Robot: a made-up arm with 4 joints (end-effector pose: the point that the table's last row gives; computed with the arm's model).
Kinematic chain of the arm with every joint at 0, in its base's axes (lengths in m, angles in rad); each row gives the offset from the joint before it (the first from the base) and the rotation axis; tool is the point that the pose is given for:
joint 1: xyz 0 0 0.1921 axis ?
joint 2: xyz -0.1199 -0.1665 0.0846 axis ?
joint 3: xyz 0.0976 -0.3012 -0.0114 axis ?
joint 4: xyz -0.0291 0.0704 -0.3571 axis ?
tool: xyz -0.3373 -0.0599 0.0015
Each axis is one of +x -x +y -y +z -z.
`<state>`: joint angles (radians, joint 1 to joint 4).
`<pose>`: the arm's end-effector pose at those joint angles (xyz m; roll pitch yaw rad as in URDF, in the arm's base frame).
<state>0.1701 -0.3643 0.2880 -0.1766</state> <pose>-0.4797 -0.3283 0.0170 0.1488 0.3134 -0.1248</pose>
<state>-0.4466 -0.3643 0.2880 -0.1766</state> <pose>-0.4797 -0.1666 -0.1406 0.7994 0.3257 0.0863</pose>
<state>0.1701 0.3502 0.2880 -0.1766</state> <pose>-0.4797 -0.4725 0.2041 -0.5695 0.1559 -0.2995</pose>
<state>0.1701 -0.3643 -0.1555 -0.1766</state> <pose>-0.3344 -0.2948 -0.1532 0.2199 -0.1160 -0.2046</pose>
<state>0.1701 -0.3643 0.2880 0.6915</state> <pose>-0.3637 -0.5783 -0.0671 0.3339 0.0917 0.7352</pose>
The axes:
joint 1: -x
joint 2: -x
joint 3: +y
joint 4: +z

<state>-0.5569 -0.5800 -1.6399 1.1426</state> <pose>0.3404 -0.3307 -0.3770 -2.9782 -1.5414 2.9154</pose>
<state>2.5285 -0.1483 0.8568 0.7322</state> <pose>-0.4482 0.5040 0.6098 -2.0655 0.0544 -1.0613</pose>
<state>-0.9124 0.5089 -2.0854 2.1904</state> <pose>0.1812 -0.7395 0.2504 -2.0460 0.1458 1.2777</pose>
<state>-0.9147 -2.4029 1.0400 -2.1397</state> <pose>-0.2773 -0.3019 0.3720 2.1226 0.3151 1.8617</pose>
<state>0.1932 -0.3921 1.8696 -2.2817</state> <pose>-0.4050 -0.0755 0.2747 -1.9021 -0.4798 -1.3525</pose>
